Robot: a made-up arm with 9 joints. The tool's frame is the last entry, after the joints.
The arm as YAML. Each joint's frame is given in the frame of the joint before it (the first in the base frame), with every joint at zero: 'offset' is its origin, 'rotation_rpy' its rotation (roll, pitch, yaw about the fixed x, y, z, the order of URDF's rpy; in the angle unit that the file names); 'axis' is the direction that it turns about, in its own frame. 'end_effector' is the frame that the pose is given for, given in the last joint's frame.
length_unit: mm
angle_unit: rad
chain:
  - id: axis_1
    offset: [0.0, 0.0, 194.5]
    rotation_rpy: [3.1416, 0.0, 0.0]
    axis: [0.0, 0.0, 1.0]
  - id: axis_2
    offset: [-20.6, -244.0, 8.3]
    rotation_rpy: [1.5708, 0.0, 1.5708]
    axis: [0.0, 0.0, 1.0]
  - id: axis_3
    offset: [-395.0, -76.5, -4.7]
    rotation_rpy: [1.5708, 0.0, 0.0]
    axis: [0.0, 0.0, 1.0]
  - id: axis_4
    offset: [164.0, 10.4, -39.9]
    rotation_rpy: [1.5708, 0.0, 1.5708]
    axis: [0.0, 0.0, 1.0]
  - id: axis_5
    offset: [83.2, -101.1, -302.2]
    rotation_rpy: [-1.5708, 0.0, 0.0]
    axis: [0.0, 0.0, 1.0]
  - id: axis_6
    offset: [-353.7, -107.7, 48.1]
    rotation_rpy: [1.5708, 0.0, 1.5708]
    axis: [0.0, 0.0, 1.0]
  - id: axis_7
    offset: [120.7, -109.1, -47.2]
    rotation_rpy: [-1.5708, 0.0, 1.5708]
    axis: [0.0, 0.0, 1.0]
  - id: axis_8
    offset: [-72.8, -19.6, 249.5]
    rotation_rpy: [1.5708, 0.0, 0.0]
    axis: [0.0, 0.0, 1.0]
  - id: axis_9
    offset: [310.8, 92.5, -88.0]
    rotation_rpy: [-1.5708, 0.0, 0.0]
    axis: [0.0, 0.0, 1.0]
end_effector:
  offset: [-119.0, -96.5, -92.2]
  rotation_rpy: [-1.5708, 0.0, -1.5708]
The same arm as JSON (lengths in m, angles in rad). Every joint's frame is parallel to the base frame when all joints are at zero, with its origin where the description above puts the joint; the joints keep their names.
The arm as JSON. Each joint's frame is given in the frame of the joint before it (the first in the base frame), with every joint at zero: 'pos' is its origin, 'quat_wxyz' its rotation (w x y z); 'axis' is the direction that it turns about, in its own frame. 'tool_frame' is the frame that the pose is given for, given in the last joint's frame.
{
  "length_unit": "m",
  "angle_unit": "rad",
  "joints": [
    {
      "joint": "axis_1",
      "pos": [
        0.0,
        0.0,
        0.1945
      ],
      "quat_wxyz": [
        1.0,
        0.0,
        0.0,
        0.0
      ],
      "axis": [
        0.0,
        0.0,
        -1.0
      ]
    },
    {
      "joint": "axis_2",
      "pos": [
        -0.0206,
        0.244,
        -0.0083
      ],
      "quat_wxyz": [
        1.0,
        0.0,
        0.0,
        0.0
      ],
      "axis": [
        1.0,
        0.0,
        0.0
      ]
    },
    {
      "joint": "axis_3",
      "pos": [
        -0.0047,
        0.395,
        0.0765
      ],
      "quat_wxyz": [
        1.0,
        0.0,
        0.0,
        0.0
      ],
      "axis": [
        0.0,
        0.0,
        1.0
      ]
    },
    {
      "joint": "axis_4",
      "pos": [
        0.0104,
        -0.164,
        -0.0399
      ],
      "quat_wxyz": [
        1.0,
        0.0,
        0.0,
        0.0
      ],
      "axis": [
        0.0,
        -1.0,
        0.0
      ]
    },
    {
      "joint": "axis_5",
      "pos": [
        0.0832,
        0.3022,
        -0.1011
      ],
      "quat_wxyz": [
        1.0,
        0.0,
        0.0,
        0.0
      ],
      "axis": [
        0.0,
        0.0,
        1.0
      ]
    },
    {
      "joint": "axis_6",
      "pos": [
        -0.3537,
        -0.1077,
        0.0481
      ],
      "quat_wxyz": [
        1.0,
        0.0,
        0.0,
        0.0
      ],
      "axis": [
        1.0,
        0.0,
        0.0
      ]
    },
    {
      "joint": "axis_7",
      "pos": [
        -0.0472,
        0.1207,
        -0.1091
      ],
      "quat_wxyz": [
        1.0,
        0.0,
        0.0,
        0.0
      ],
      "axis": [
        0.0,
        -1.0,
        0.0
      ]
    },
    {
      "joint": "axis_8",
      "pos": [
        0.0196,
        -0.2495,
        -0.0728
      ],
      "quat_wxyz": [
        1.0,
        0.0,
        0.0,
        0.0
      ],
      "axis": [
        1.0,
        0.0,
        0.0
      ]
    },
    {
      "joint": "axis_9",
      "pos": [
        -0.088,
        -0.0925,
        0.3108
      ],
      "quat_wxyz": [
        1.0,
        0.0,
        0.0,
        0.0
      ],
      "axis": [
        0.0,
        -1.0,
        0.0
      ]
    }
  ],
  "tool_frame": {
    "pos": [
      0.0965,
      0.0922,
      -0.119
    ],
    "quat_wxyz": [
      1.0,
      0.000004,
      0.0,
      0.0
    ]
  }
}

